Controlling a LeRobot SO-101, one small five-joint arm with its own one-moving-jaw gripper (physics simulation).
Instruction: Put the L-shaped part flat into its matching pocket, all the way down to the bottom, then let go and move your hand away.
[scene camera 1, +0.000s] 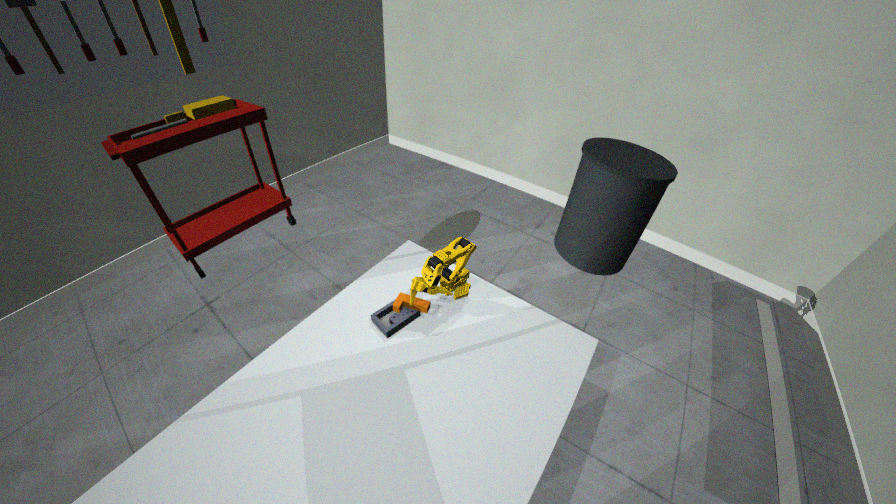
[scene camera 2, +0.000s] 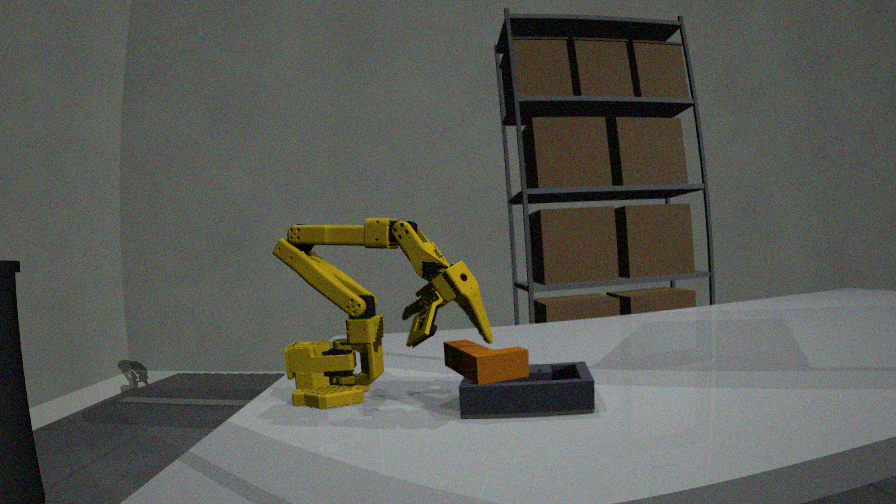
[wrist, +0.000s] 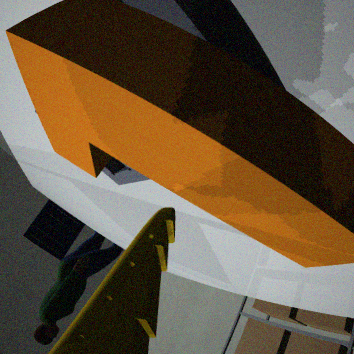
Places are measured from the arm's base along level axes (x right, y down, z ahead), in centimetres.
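Pixels of known places: hand at its tool point: (scene camera 1: 412, 304) (scene camera 2: 487, 340) (wrist: 174, 220); arm's base at its link origin: (scene camera 1: 452, 291) (scene camera 2: 347, 396).
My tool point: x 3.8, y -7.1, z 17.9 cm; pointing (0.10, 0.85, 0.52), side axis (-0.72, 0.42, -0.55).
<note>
For each thing: its top centre in the pictures, then the offset to it from my tool point. Level surfaces: height alone.
- orange L-shaped part at its top centre: (wrist: 172, 191) (scene camera 2: 483, 345) (scene camera 1: 411, 303) dx +0.8, dy +0.5, dz -0.7 cm
- dark grey tray at its top centre: (scene camera 2: 526, 373) (scene camera 1: 395, 312) dx +4.1, dy +3.4, dz +3.8 cm
- white table top at its surface level: dy +7.1 cm
The orange L-shaped part (scene camera 1: 422, 305) (scene camera 2: 501, 366) (wrist: 125, 115) lies on top of the dark grey tray (scene camera 1: 404, 325) (scene camera 2: 526, 401) with the pocket. It is above the pocket floor, on the rim. In scene camera 2 its long arm juts past the tray's left end, over the table. My gripper (scene camera 1: 418, 298) (scene camera 2: 449, 342) is fully open and empty. In scene camera 2 the fixed jaw's tip is just above and behind the part, and the moving jaw is swung out to the left. In the wrist view the fixed jaw (wrist: 127, 285) shows below the part; contact cannot be told.
The tray stands on a white table top (scene camera 1: 350, 376) (scene camera 2: 689, 438) near the arm's base. A red cart (scene camera 1: 231, 216) and a dark bin (scene camera 1: 614, 213) stand beyond the table. A shelf rack (scene camera 2: 607, 100) holds boxes. A person (wrist: 65, 295) shows in the wrist view.
</note>
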